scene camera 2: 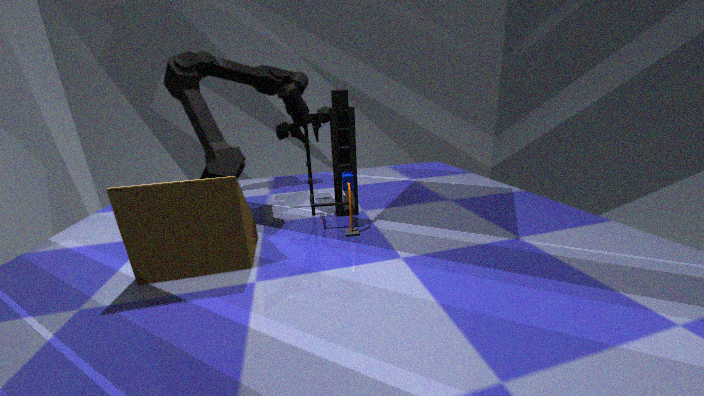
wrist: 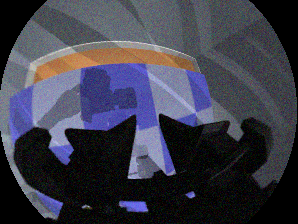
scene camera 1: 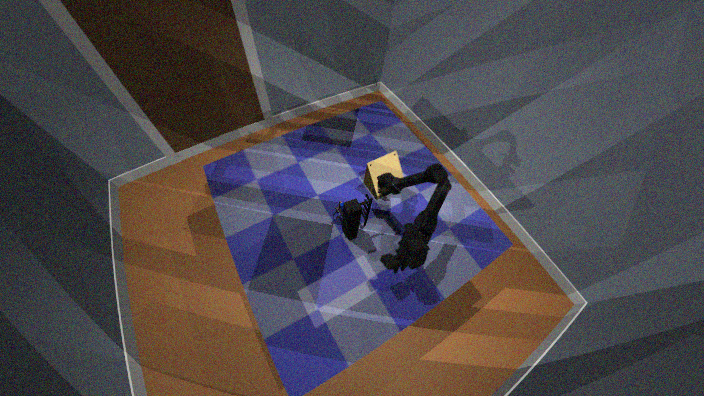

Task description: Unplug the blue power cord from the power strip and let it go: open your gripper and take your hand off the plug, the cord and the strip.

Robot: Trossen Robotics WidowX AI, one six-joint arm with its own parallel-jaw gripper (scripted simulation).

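Visible: my gripper point(scene camera 2: 313, 143). The wrist view also shows my gripper point(wrist: 147, 117).
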